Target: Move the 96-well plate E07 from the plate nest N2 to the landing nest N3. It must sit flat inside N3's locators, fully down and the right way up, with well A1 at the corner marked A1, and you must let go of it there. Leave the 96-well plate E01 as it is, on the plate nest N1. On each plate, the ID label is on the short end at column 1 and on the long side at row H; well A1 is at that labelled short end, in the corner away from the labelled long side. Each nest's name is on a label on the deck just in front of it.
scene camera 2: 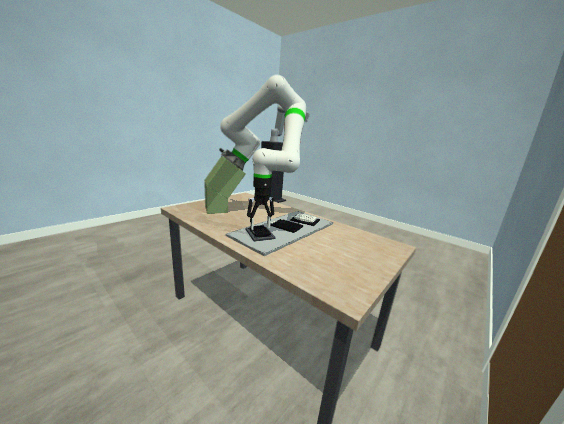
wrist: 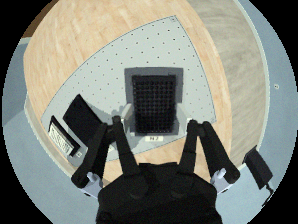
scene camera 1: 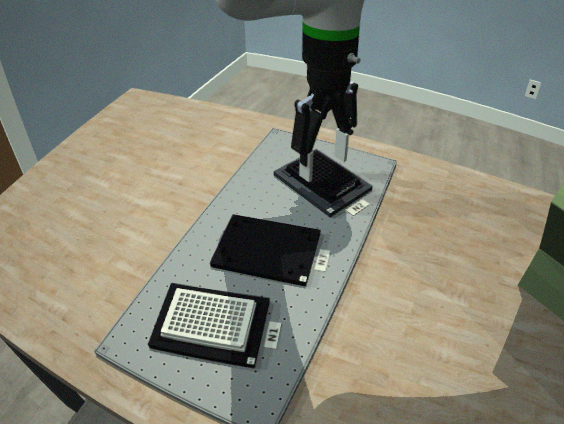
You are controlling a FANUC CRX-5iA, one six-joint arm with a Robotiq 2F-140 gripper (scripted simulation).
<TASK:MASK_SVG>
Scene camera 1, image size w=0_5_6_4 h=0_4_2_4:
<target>my gripper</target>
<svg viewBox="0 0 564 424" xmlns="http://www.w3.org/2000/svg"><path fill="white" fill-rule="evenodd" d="M351 68L342 71L325 71L307 65L307 81L310 89L306 99L302 101L296 100L294 103L296 113L291 148L300 154L299 176L308 182L312 181L312 149L322 121L326 119L327 113L331 109L338 127L336 129L334 156L342 162L347 161L349 135L352 135L354 132L351 128L357 126L356 95L358 84L351 81Z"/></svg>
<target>black 96-well plate E07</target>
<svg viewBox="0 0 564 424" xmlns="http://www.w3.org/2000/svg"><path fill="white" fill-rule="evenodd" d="M285 169L291 176L330 204L361 185L358 177L317 150L313 152L312 181L308 182L299 176L300 159L287 165L287 169Z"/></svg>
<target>white plate E01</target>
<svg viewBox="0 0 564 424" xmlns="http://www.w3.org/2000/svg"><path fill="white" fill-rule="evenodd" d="M176 289L161 330L161 337L245 352L256 308L254 300Z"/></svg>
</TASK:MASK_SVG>
